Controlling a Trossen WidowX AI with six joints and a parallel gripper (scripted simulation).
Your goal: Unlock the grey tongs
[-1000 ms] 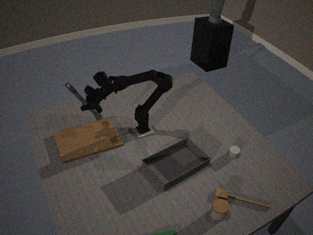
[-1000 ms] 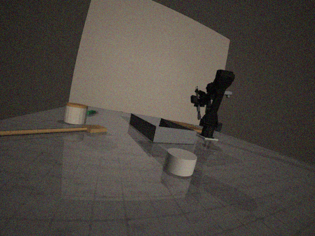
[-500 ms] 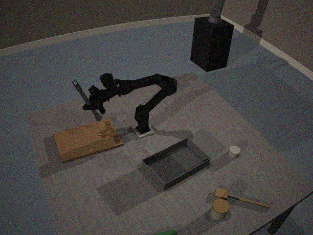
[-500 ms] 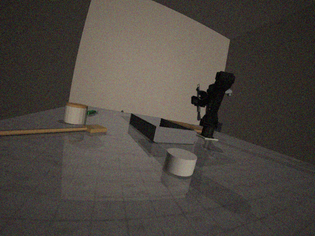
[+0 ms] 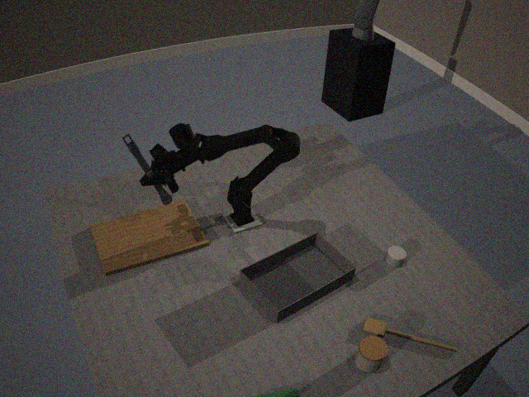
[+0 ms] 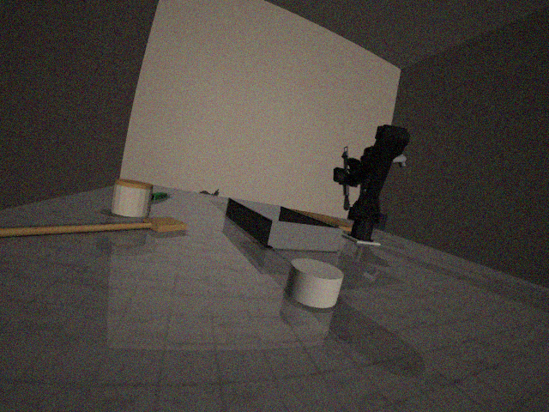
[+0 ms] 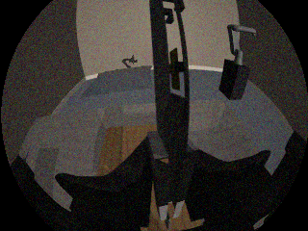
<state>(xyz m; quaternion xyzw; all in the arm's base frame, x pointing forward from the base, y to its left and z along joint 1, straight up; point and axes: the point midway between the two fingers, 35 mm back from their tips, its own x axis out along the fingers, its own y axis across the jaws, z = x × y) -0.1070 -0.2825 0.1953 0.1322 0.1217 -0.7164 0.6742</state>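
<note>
My gripper tip is 40 mm short of the wooden board, 10 mm to the left of it and 180 mm above it. Round my gripper tip: white cylinder (520 mm ahead, 670 mm to the left, 170 mm below); then cork-topped jar (790 mm ahead, 340 mm to the left, 160 mm below); then roasting tin (440 mm ahead, 330 mm to the left, 160 mm below).
</note>
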